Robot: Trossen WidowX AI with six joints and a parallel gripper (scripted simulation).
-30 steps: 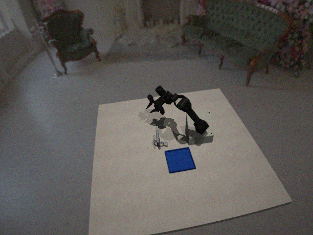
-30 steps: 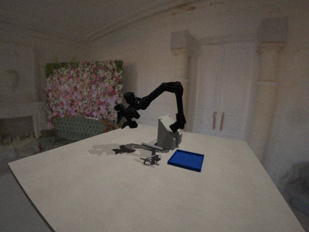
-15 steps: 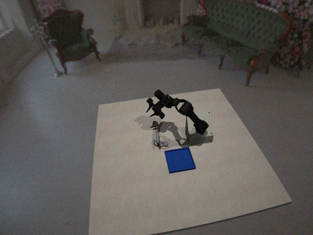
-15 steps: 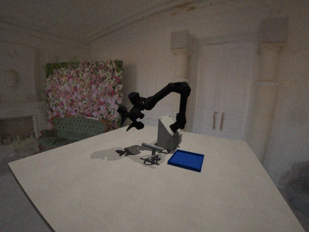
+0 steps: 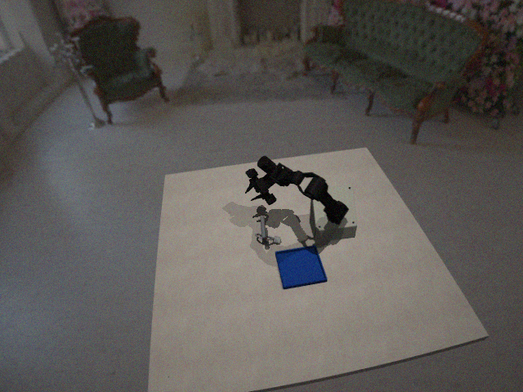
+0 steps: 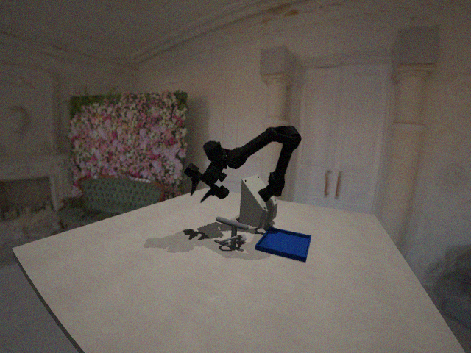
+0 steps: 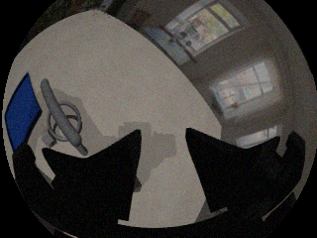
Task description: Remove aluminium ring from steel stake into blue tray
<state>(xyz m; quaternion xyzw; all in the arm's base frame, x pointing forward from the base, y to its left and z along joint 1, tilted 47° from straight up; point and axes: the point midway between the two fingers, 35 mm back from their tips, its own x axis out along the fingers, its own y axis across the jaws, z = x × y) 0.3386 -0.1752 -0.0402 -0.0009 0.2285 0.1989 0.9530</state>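
The aluminium ring is 60 mm behind my gripper tip, 130 mm to the left of it and 150 mm below it. Also, from my gripper tip: blue tray 170 mm behind, 320 mm to the left, 180 mm below.
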